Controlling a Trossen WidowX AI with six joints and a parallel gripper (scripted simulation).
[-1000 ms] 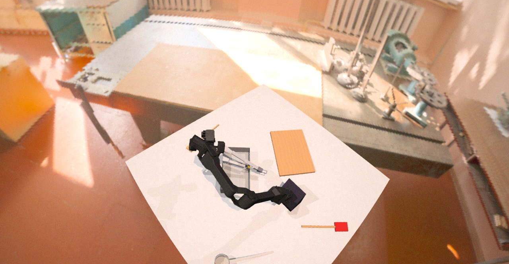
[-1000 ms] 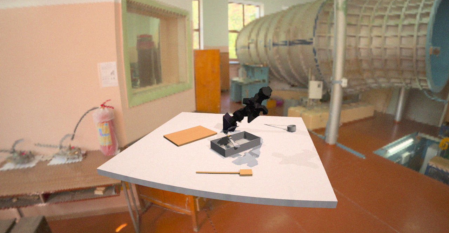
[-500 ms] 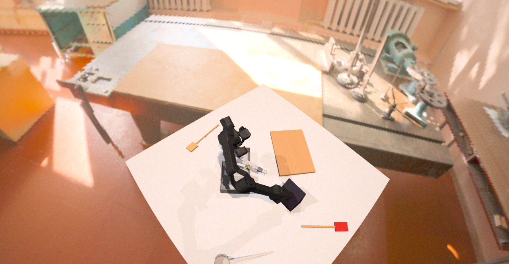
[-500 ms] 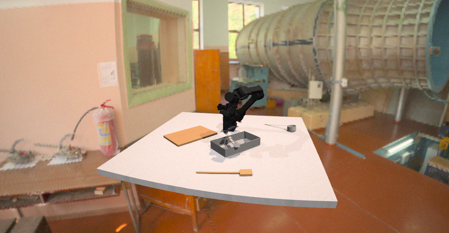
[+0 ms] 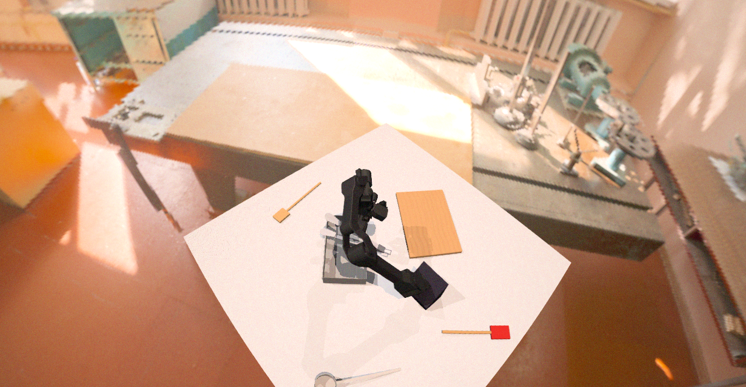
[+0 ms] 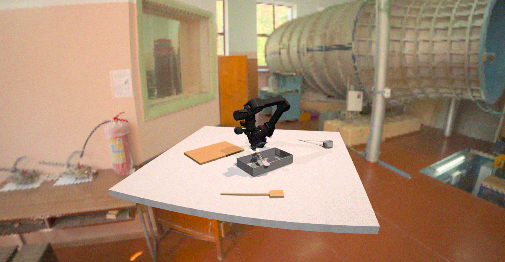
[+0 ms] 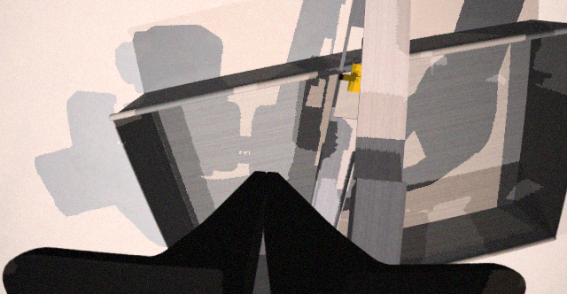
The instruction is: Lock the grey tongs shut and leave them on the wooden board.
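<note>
Right now the yellow piece is 50 mm behind my gripper tip, 20 mm to the left of it and 80 mm below it. Round my gripper tip: wooden board 80 mm behind, 310 mm to the right, 130 mm below; then roasting tin 10 mm behind, 90 mm to the left, 110 mm below.
</note>
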